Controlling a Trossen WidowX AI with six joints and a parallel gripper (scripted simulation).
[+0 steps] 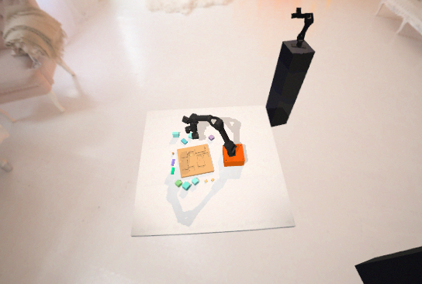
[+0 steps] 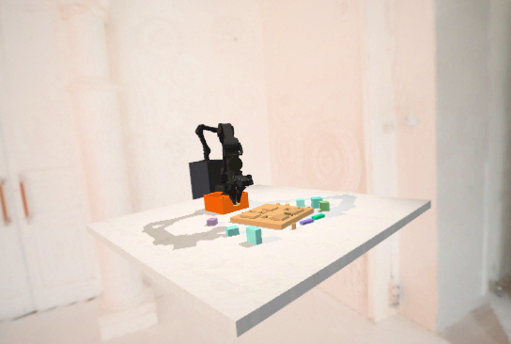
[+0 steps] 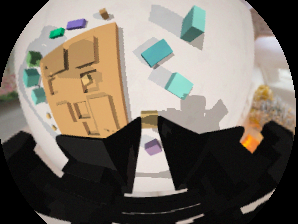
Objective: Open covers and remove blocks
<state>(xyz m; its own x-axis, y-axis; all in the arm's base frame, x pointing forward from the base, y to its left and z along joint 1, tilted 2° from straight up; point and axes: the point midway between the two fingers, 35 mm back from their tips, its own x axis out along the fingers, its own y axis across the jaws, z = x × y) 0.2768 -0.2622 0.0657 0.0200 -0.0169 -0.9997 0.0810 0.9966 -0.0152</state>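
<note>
My gripper tip is now 6 cm short of the tan puzzle board, 19 cm to the right of it and 9 cm above it. Round my gripper tip: purple bar (25 cm ahead, 17 cm to the left, 10 cm below); then green bar (27 cm ahead, 26 cm to the left, 10 cm below); then purple block (16 cm behind, 10 cm below).
</note>
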